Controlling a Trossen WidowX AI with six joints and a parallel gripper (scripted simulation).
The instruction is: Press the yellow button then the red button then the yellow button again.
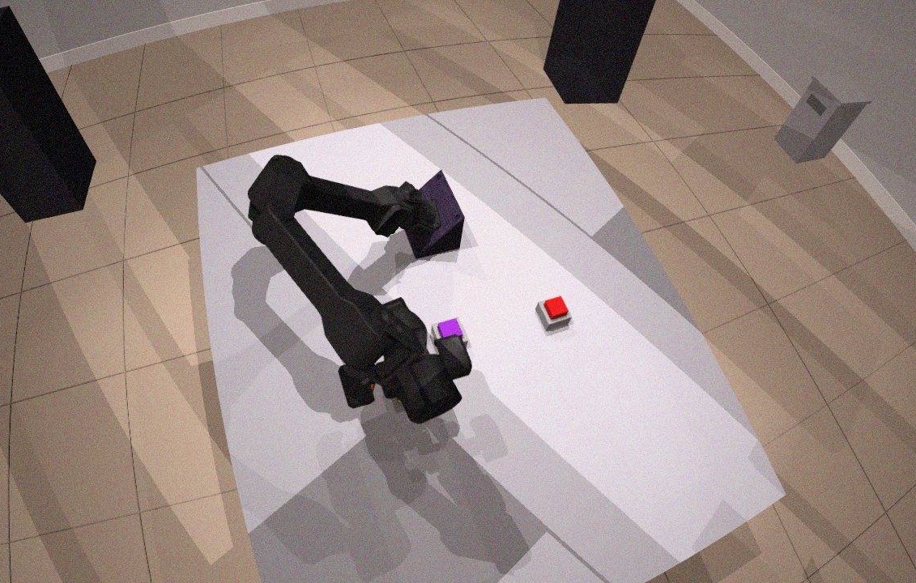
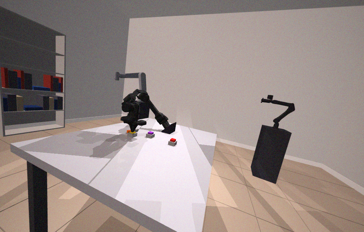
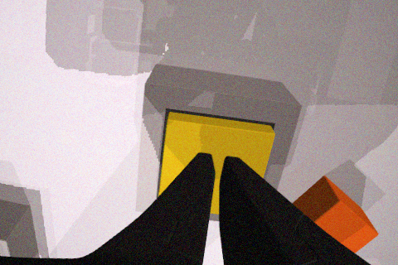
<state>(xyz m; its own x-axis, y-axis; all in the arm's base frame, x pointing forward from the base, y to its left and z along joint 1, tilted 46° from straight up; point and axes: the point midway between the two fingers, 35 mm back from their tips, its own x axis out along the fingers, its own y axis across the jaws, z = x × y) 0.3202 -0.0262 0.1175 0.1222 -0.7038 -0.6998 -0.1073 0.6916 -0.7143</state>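
My gripper tip is 10 mm above the yellow button. From my gripper tip the other things lie so: orange block (60 mm to the right, 30 mm behind, 20 mm below); purple button (90 mm to the left, 90 mm behind); small grey block (100 mm behind, 70 mm to the right, 20 mm below).
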